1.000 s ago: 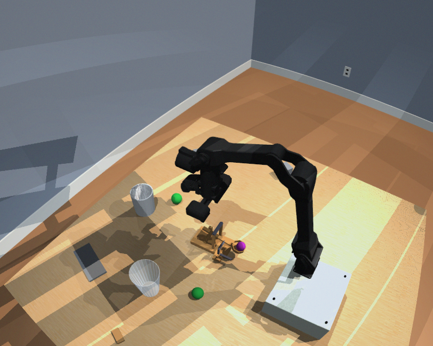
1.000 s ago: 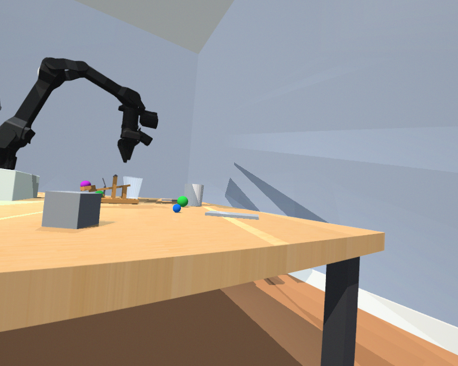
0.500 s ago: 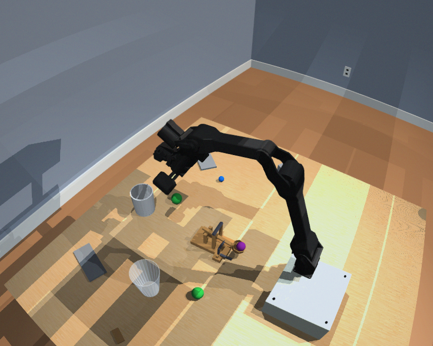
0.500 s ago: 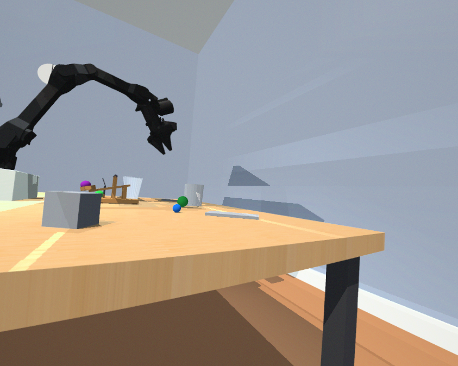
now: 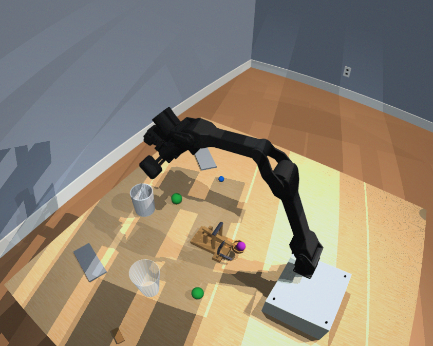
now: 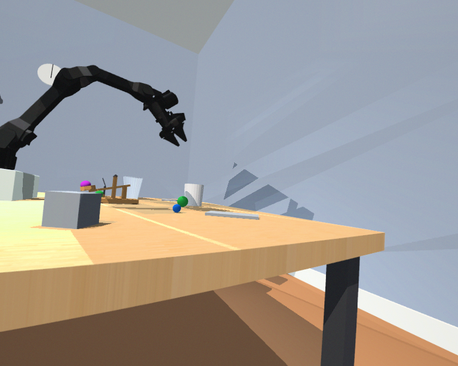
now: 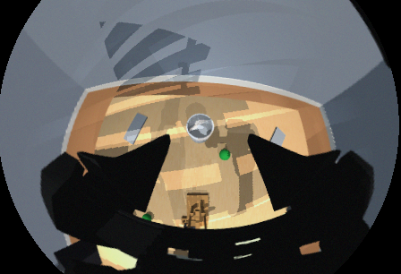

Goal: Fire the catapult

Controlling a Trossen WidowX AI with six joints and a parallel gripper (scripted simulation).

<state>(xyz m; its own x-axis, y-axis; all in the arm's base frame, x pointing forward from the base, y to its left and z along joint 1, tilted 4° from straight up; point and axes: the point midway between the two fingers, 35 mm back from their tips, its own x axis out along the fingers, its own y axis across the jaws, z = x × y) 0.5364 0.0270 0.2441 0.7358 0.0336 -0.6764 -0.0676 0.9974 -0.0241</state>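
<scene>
The purple ball lies 34 cm behind my gripper tip, 1 cm to the right of it and 22 cm below it. Round my gripper tip: white mug 8 cm ahead, 1 cm to the left, 25 cm below; then translucent mug 17 cm behind, 27 cm to the left, 25 cm below; then wooden catapult 28 cm behind, 1 cm to the left, 23 cm below.
</scene>
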